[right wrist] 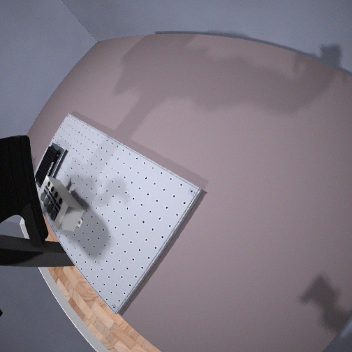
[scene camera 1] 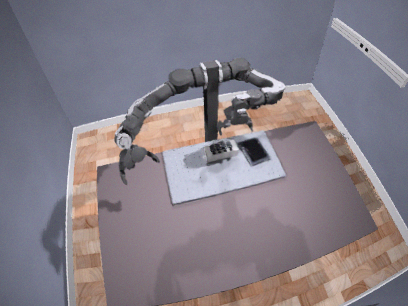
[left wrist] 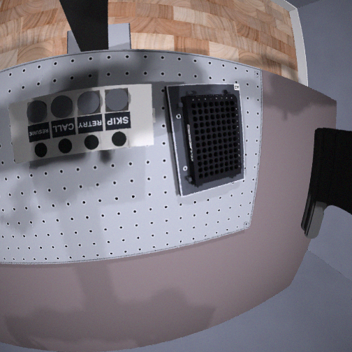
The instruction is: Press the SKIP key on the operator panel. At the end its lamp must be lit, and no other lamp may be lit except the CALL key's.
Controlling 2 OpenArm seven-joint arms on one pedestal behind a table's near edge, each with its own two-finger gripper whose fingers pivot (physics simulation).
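Observation:
The operator panel is a pale box with a row of four round grey keys, labels and small black round spots. In the left wrist view its labels show upside down; the SKIP key is at the right end, beside the RETRY key, CALL key and RESUME key. The spot by the SKIP label is dark, and so are the other spots. My left gripper is open and empty, above the panel's back side. My right gripper is open and empty, left of the board.
The panel stands on a pale perforated board. A black well rack lies right of the panel in scene camera 1. The dark pedestal rises behind the board.

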